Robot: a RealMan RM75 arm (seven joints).
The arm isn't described. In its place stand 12 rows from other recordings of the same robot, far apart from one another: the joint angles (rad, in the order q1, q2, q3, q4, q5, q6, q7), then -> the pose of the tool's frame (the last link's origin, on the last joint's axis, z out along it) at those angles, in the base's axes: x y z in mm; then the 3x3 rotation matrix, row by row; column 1 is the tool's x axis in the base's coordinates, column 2 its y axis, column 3 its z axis.
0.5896 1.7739 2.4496 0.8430 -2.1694 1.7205 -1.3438 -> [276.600, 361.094, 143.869], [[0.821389, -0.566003, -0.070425], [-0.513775, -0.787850, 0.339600], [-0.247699, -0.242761, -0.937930]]
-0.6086 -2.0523 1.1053 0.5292 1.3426 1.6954 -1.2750 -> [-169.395, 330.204, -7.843], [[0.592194, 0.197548, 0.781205], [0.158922, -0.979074, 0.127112], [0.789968, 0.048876, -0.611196]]
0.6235 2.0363 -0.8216 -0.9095 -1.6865 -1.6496 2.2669 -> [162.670, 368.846, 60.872], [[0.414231, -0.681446, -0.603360], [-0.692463, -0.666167, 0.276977], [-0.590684, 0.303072, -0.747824]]
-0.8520 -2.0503 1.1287 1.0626 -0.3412 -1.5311 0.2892 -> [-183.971, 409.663, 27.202], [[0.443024, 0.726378, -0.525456], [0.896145, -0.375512, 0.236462], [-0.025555, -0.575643, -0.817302]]
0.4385 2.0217 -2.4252 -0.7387 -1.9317 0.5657 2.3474 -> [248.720, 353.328, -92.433], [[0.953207, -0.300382, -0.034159], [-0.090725, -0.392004, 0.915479], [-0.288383, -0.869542, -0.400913]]
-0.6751 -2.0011 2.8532 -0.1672 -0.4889 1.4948 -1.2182 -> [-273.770, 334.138, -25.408], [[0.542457, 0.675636, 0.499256], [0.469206, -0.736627, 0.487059], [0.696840, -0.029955, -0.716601]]
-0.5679 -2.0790 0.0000 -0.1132 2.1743 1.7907 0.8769 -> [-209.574, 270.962, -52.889], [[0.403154, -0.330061, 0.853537], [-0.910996, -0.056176, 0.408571], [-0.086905, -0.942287, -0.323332]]
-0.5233 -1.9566 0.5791 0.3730 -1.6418 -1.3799 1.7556 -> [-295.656, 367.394, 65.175], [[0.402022, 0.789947, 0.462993], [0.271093, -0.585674, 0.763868], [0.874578, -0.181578, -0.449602]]
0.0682 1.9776 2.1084 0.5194 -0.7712 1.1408 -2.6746 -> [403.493, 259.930, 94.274], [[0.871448, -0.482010, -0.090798], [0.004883, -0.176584, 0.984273], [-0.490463, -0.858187, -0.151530]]
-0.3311 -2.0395 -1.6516 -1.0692 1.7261 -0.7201 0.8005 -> [-234.797, 375.387, -13.928], [[0.441125, 0.892846, 0.090741], [0.638454, -0.383272, 0.667442], [0.630701, -0.236491, -0.739113]]
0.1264 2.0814 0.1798 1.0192 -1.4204 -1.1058 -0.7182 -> [243.796, 197.529, -135.158], [[0.634419, -0.764628, 0.113388], [-0.301615, -0.109808, 0.947085], [-0.711717, -0.635048, -0.300288]]
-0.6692 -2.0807 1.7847 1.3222 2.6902 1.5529 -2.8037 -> [-162.048, 328.173, -57.107], [[0.673273, 0.379624, -0.634499], [0.576885, -0.806476, 0.129620], [-0.462501, -0.453302, -0.761978]]
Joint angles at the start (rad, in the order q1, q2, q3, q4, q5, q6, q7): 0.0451, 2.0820, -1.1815, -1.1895, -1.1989, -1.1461, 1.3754
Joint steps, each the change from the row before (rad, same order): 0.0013, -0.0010, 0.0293, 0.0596, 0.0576, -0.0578, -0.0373; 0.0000, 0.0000, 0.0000, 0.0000, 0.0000, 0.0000, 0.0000; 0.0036, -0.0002, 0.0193, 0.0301, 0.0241, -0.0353, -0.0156; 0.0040, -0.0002, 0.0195, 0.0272, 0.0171, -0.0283, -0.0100; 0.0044, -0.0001, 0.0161, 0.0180, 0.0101, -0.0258, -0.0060; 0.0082, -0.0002, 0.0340, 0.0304, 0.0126, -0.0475, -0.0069; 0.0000, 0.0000, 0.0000, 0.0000, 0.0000, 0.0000, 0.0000; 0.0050, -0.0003, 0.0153, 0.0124, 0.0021, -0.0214, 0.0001; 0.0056, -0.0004, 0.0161, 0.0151, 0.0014, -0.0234, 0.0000; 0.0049, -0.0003, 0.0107, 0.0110, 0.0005, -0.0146, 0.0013; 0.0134, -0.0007, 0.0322, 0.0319, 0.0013, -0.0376, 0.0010
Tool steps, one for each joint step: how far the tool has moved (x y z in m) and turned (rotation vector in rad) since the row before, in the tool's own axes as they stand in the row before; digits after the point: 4 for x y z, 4 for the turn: 0.0029, -0.0020, -0.0090, -0.0006, -0.0478, 0.0290; 0.0000, 0.0000, 0.0000, 0.0000, 0.0000, 0.0000; 0.0003, -0.0009, -0.0044, -0.0037, -0.0263, 0.0126; 0.0004, -0.0015, -0.0041, 0.0010, -0.0209, 0.0123; -0.0007, -0.0005, -0.0026, -0.0047, -0.0171, 0.0066; -0.0018, -0.0013, -0.0052, -0.0071, -0.0301, 0.0103; 0.0000, 0.0000, 0.0000, 0.0000, 0.0000, 0.0000; -0.0010, -0.0003, -0.0018, -0.0057, -0.0116, 0.0050; -0.0006, -0.0002, -0.0019, -0.0066, -0.0115, 0.0065; -0.0003, -0.0002, -0.0009, -0.0042, -0.0074, 0.0059; -0.0008, -0.0013, -0.0031, -0.0061, -0.0211, 0.0144
